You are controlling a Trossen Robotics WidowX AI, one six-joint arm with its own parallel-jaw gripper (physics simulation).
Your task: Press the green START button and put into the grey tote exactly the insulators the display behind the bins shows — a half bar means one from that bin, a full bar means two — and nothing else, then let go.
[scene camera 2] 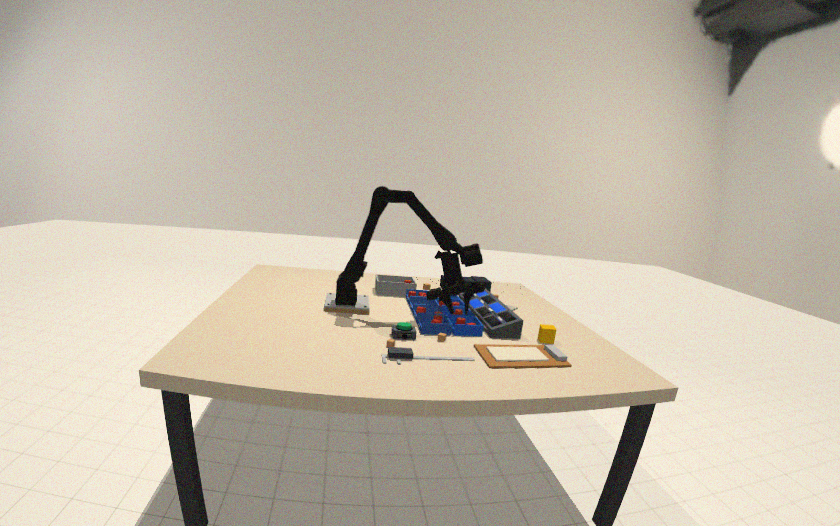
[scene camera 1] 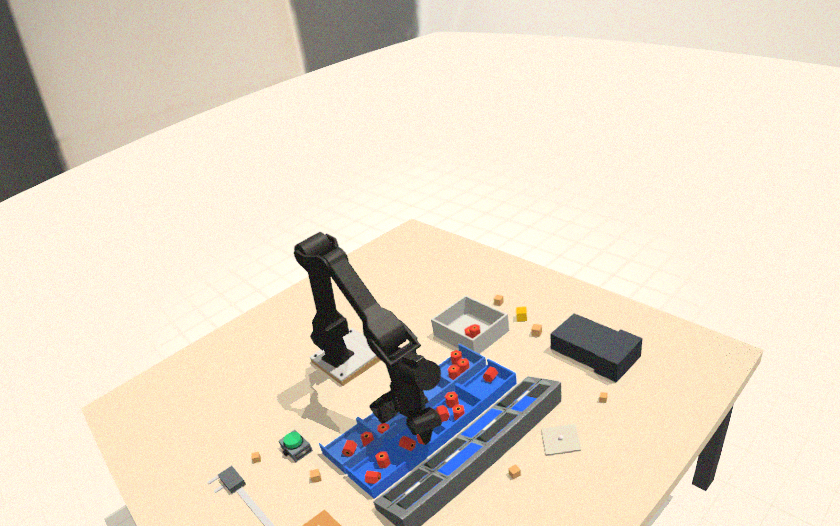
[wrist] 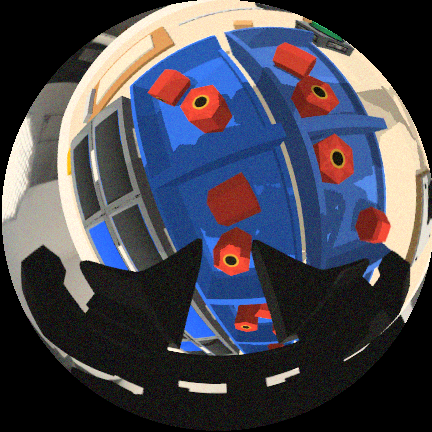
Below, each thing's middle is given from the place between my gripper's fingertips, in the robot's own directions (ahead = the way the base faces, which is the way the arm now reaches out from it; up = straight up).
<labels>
I see my gripper 16 cm past the grey tote (scene camera 1: 448, 325), 35 cm to the right of it and 1 cm below it. From my hand the other things lie so: black box (scene camera 1: 611, 353): 16 cm ahead, 44 cm to the left, 2 cm above; then grey plate (scene camera 1: 553, 445): 24 cm ahead, 16 cm to the left, 1 cm below; then display (scene camera 1: 452, 485): 11 cm ahead, 4 cm to the left, 2 cm above.
</labels>
